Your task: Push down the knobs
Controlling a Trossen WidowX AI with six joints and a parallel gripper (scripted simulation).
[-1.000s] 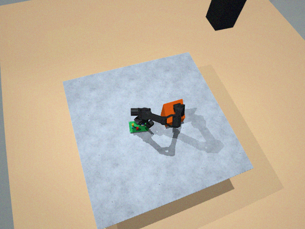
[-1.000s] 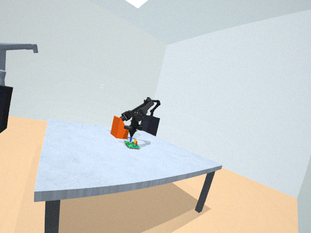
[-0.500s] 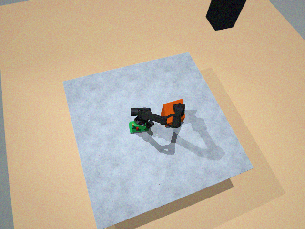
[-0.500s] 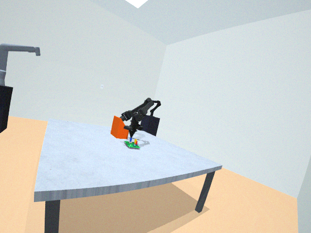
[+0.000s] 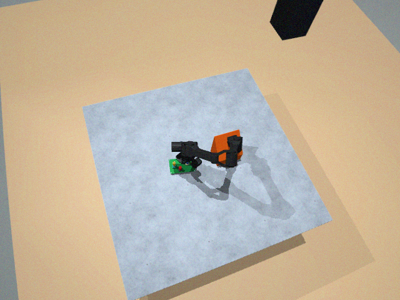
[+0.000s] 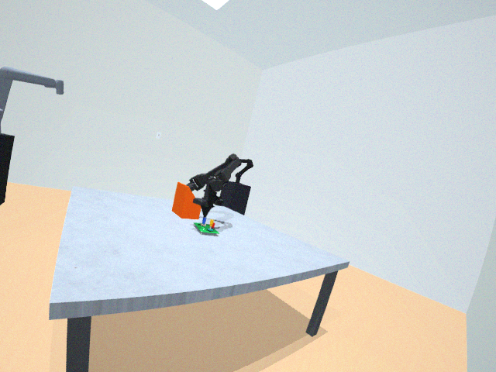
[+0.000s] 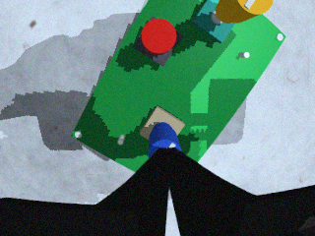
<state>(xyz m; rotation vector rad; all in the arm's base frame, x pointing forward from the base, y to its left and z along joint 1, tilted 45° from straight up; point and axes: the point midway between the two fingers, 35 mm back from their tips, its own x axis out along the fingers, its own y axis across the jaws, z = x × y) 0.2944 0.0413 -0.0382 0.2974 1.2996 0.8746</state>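
The blue knob is 10 mm below my gripper tip. Also, from my gripper tip: yellow knob 90 mm ahead.
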